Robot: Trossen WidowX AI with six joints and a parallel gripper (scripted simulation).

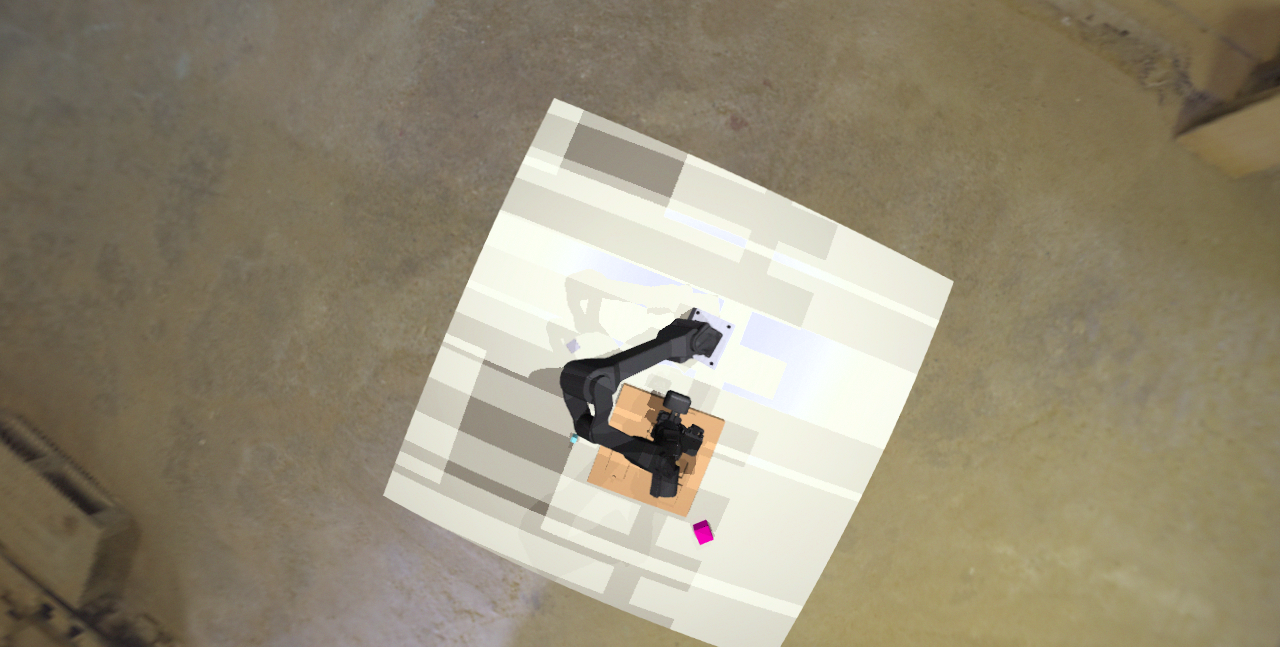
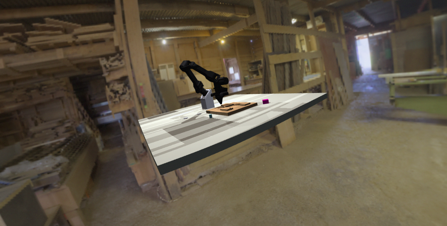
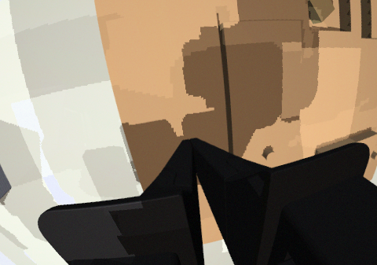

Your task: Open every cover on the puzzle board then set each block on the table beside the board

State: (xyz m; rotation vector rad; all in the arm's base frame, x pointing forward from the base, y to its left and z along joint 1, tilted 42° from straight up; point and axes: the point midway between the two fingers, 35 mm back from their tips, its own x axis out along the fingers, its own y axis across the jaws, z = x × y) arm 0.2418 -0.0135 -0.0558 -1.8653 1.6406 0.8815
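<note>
Now: gripper tip 9 cm short of the tan wooden puzzle board, 3 cm to the right of it and 2 cm above it. The rest, counted from my gripper tip: teal block (18 cm ahead, 18 cm to the right, 3 cm below); then magenta block (25 cm ahead, 27 cm to the left, 3 cm below).
</note>
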